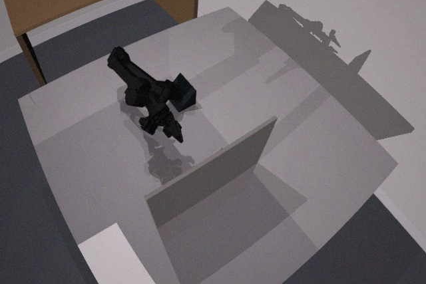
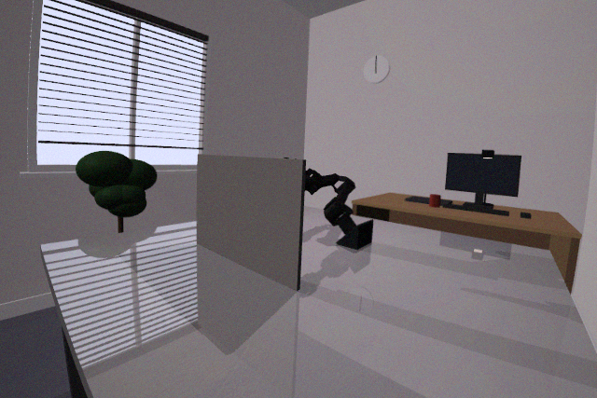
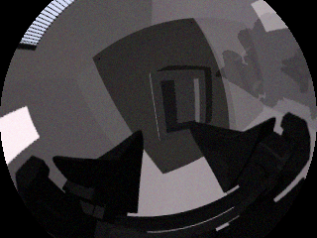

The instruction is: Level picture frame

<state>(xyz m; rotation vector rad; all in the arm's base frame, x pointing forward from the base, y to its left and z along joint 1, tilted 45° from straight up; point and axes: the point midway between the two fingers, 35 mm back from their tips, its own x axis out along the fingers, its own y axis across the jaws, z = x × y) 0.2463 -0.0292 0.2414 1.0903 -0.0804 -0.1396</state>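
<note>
Now: gripper tip 130 mm short of the picture frame, 50 mm above it and 10 mm to the right of it. Also, from my gripper tip: beige wall panel (140 mm ahead, 60 mm below, 10 mm to the left).
</note>
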